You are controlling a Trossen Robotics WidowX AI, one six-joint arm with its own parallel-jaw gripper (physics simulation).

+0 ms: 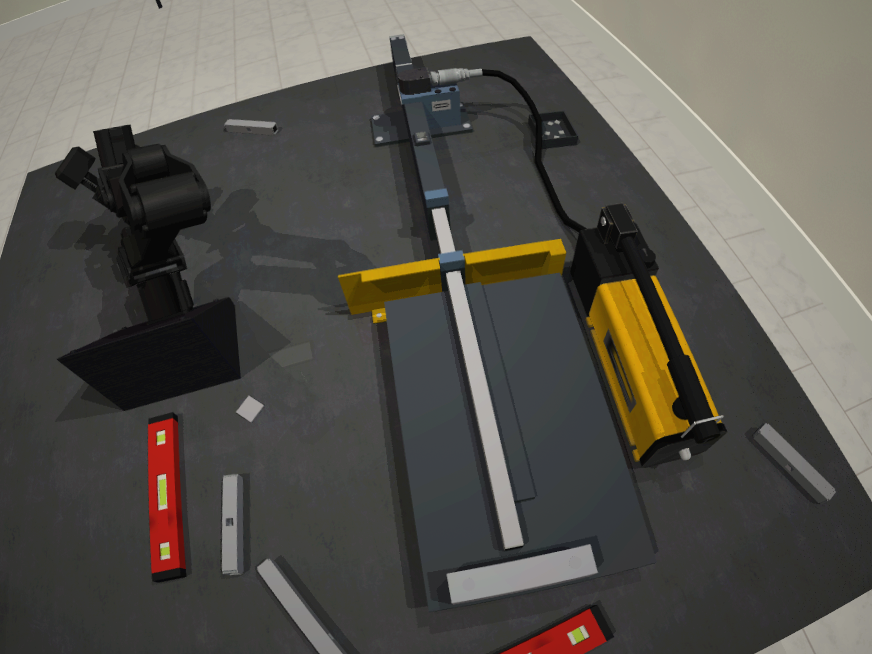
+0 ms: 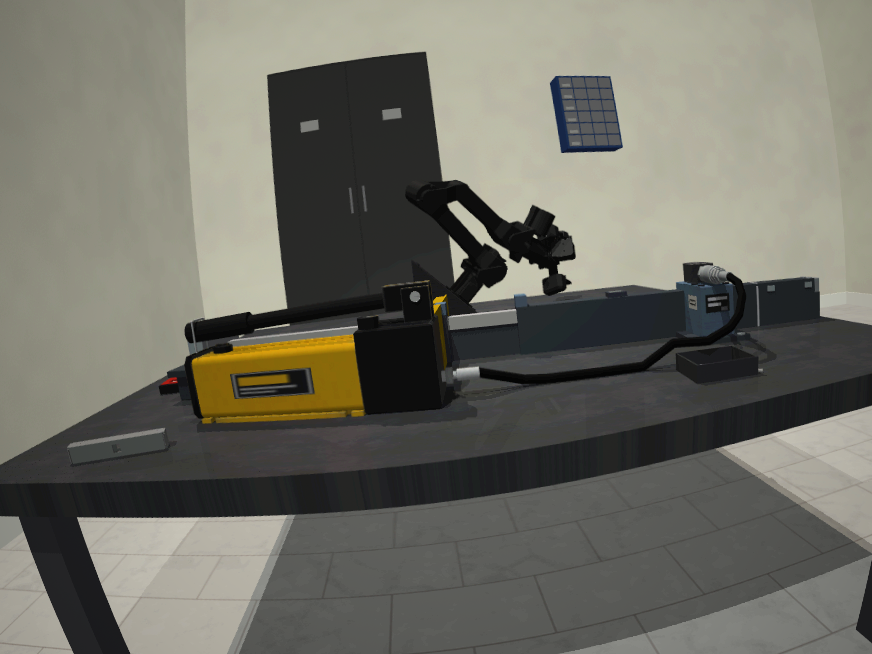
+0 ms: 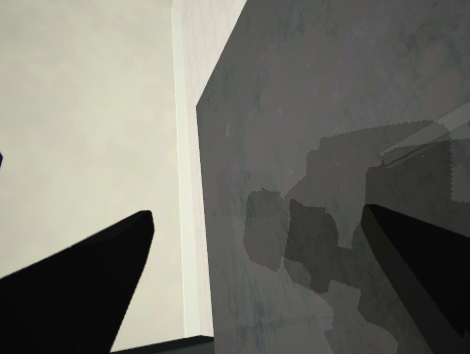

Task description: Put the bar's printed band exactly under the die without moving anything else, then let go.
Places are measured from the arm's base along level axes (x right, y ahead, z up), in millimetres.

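Pixels of known places: gripper, fingertip midpoint: [image 2: 568, 268] [image 3: 256, 217]; arm's base, origin of the base link: [image 1: 170, 316] [image 2: 458, 297].
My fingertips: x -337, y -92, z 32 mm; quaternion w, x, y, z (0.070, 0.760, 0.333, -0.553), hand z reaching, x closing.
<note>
Ahead of a thing's pixels: the offset from my fingertips to its top centre. "pt": to the spot under its first point. Level surfaces: height alone.
A long pale bar [image 1: 486, 415] [image 2: 483, 320] runs over the dark plate {dz -45 mm} [image 1: 584, 422] and through the yellow fence {pt dx +439, dy +416, dz -37 mm} [image 1: 394, 283] to a blue clip {pt dx +344, dy +528, dz -2 mm} [image 1: 436, 197] [image 2: 520, 300]. In line beyond it is a dark rail-like bar {pt dx +258, dy +552, dz -19 mm} [image 1: 428, 168] [image 2: 598, 320]. It passes under a black head {pt dx +59, dy +617, dz +23 mm} [image 1: 414, 80] [image 2: 695, 272] on a blue block {pt dx +86, dy +674, dz -54 mm} [image 1: 450, 112] [image 2: 693, 302]; the die cannot be picked out. A thin pale line crosses the dark bar beyond the head; whether it is the printed band is unclear. My gripper [image 2: 555, 283] [image 3: 256, 217] is open and empty, raised above and apart from the bar.
A black cable [image 1: 538, 140] [image 2: 563, 375] joins the head to the yellow pump {pt dx +709, dy +624, dz -12 mm} [image 1: 633, 366] [image 2: 281, 380]. A small black tray {dx +183, dy +847, dz -73 mm} [image 1: 571, 140] [image 2: 714, 371] is beside it. Red levels {dx +575, dy +11, dz -79 mm} [image 1: 169, 520] {pt dx +933, dy +395, dz -79 mm} [image 1: 556, 637] and short grey bars {dx +652, dy +95, dz -75 mm} [image 1: 231, 503] {dx +911, dy +778, dz -75 mm} [image 1: 792, 461] {dx -145, dy +305, dz -75 mm} [image 1: 251, 126] lie around the table.
</note>
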